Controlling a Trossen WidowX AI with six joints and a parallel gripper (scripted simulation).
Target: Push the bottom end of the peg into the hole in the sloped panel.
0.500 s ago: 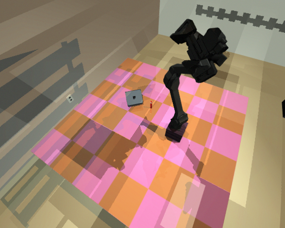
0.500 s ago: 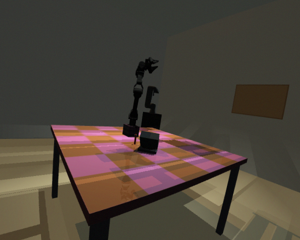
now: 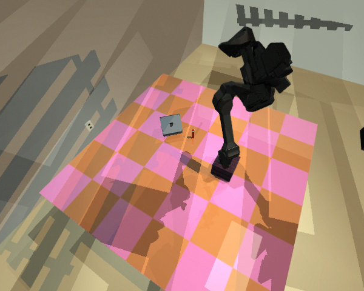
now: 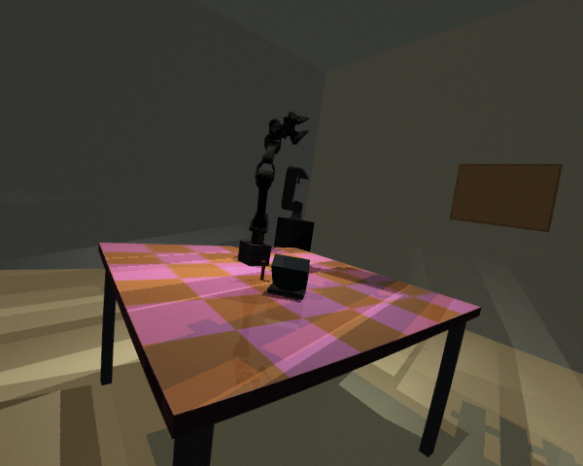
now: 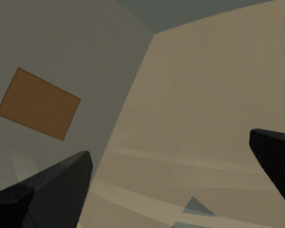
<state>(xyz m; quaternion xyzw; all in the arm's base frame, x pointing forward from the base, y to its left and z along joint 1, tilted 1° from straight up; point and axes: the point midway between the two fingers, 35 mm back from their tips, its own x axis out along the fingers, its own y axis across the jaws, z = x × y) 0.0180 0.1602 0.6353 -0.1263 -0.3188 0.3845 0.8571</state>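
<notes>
Now: the peg 22 cm ahead of my gripper tip, 33 cm to the right of it and 69 cm below it. Round my gripper tip: sloped panel (37 cm ahead, 32 cm to the right, 68 cm below).
</notes>
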